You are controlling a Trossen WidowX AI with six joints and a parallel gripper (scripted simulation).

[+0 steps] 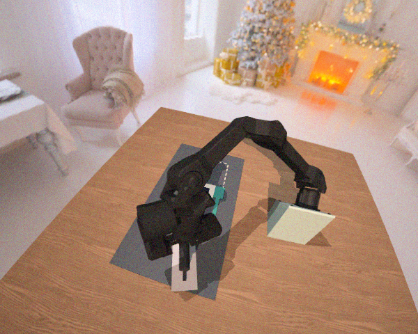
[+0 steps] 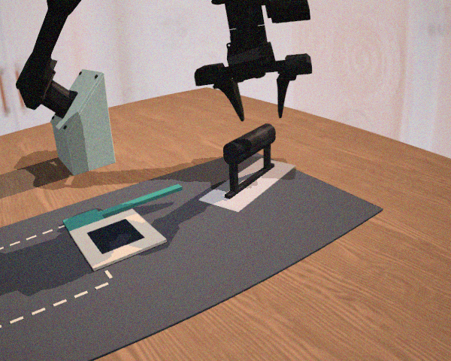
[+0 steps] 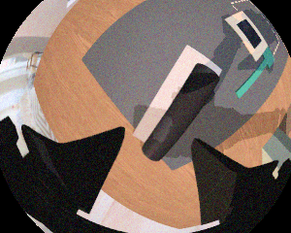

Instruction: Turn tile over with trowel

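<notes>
Now: gripper tip 25 cm to the left of the grey mat, 13 cm above it and 2 cm short of it. From my gripper tip the other things lie so: teal trowel 25 cm to the right, 11 cm below, 8 cm behind; tile 28 cm to the right, 11 cm below.
</notes>
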